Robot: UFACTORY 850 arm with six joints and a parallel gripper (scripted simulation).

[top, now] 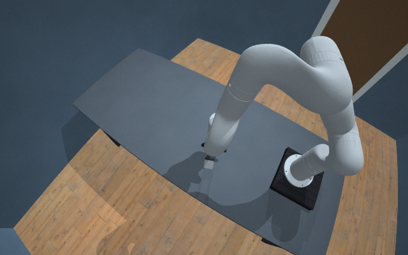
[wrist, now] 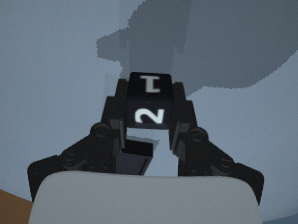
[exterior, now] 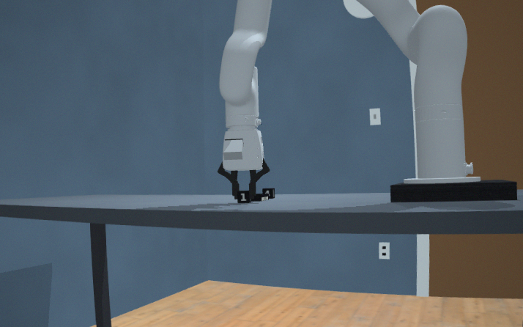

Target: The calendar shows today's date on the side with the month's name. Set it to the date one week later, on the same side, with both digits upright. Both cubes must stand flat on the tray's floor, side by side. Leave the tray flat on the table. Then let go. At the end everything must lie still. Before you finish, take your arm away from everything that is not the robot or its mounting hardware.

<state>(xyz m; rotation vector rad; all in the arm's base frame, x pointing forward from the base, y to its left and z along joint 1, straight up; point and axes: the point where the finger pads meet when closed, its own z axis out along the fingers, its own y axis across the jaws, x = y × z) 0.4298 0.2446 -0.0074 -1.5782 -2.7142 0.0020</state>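
Now: hand 10 mm above the calendar cube. Round my hand: black tray (100 mm to the right, 30 mm ahead, 20 mm below).
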